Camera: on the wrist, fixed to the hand. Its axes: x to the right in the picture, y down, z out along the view.
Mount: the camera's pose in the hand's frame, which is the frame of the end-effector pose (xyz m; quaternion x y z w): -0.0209 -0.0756 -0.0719 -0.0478 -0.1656 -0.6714 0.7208
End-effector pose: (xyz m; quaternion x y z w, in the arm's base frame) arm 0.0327 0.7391 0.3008 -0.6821 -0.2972 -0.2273 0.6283
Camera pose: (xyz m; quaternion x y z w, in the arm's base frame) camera -0.0300 0.6678 0.3488 -0.3598 -0.7653 -0.4869 0.2184
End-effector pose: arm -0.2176 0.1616 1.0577 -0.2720 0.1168 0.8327 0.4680
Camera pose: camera -0.1205 0.1548 1.0147 -0.1589 -0.2157 0.3366 0.9027
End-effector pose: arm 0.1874 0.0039 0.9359 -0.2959 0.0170 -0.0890 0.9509
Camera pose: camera 0.1487 -0.0938 0.9190 -0.2849 -0.3396 -0.6528 0.6143
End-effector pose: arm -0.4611 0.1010 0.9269 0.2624 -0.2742 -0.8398 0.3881
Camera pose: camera -0.4408 0.1406 0.8303 -0.2156 0.0456 0.9225 0.3170
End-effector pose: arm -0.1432 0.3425 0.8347 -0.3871 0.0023 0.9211 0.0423
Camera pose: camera -0.0714 0.4136 0.8014 -0.1300 -0.3093 0.6997 0.6308
